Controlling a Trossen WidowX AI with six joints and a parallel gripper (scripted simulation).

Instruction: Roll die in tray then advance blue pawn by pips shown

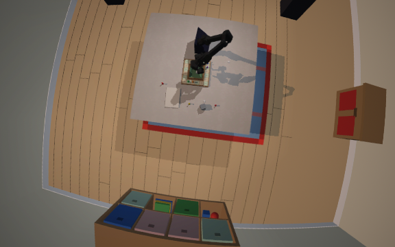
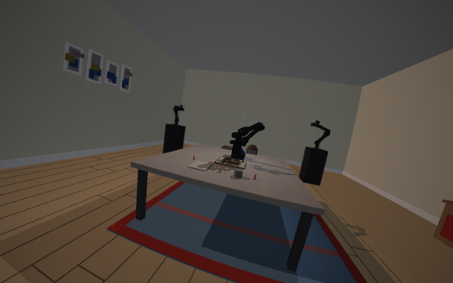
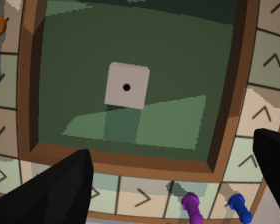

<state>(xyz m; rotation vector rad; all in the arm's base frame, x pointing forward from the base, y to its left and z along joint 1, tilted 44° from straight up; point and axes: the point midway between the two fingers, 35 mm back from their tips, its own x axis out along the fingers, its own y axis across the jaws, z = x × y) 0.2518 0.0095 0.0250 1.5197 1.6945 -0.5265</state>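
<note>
My gripper tip is now 10 cm past the blue pawn, 9 cm to the right of it and 8 cm above it. The rest, counted from my gripper tip: die: 8 cm below, 2 cm ahead, 1 cm to the right; then green tray: 10 cm below, 2 cm to the right, 2 cm ahead; then grey block: 38 cm ahead, 10 cm to the left, 8 cm below.
</note>
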